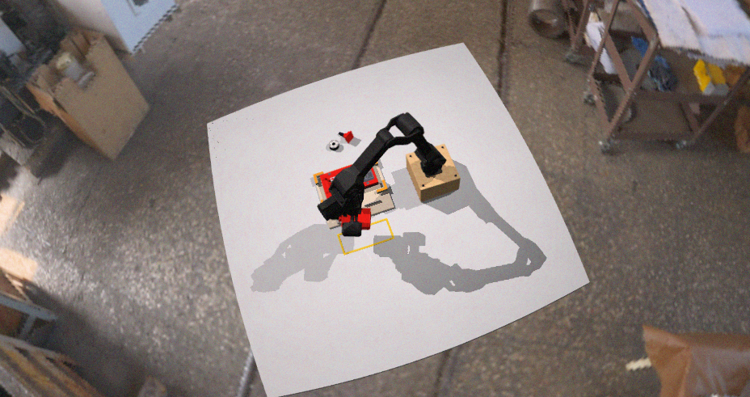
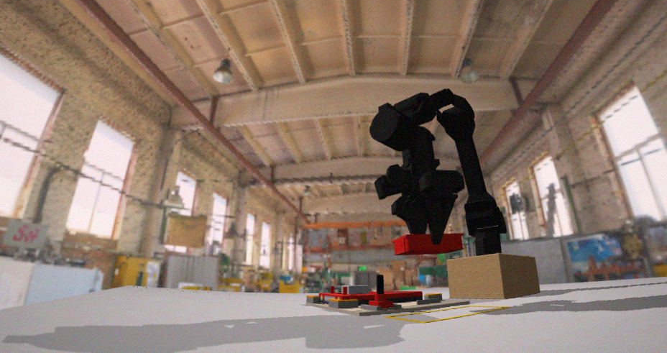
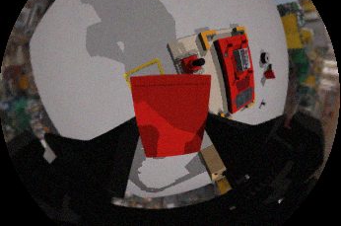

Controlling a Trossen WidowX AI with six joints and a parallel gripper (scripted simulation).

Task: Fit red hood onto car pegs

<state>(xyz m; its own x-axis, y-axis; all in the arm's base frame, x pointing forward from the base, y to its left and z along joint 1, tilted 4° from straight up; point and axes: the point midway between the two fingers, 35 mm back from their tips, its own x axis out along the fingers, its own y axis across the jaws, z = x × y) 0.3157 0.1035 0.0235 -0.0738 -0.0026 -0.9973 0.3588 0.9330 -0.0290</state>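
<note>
Now: the grey engine block 2 cm ahead of my gripper tip, 20 cm to the right of it and 8 cm below it. From my gripper tip the other things lie so: wheel 1 cm behind, 38 cm to the right, 9 cm below; then red hood 1 cm above.
</note>
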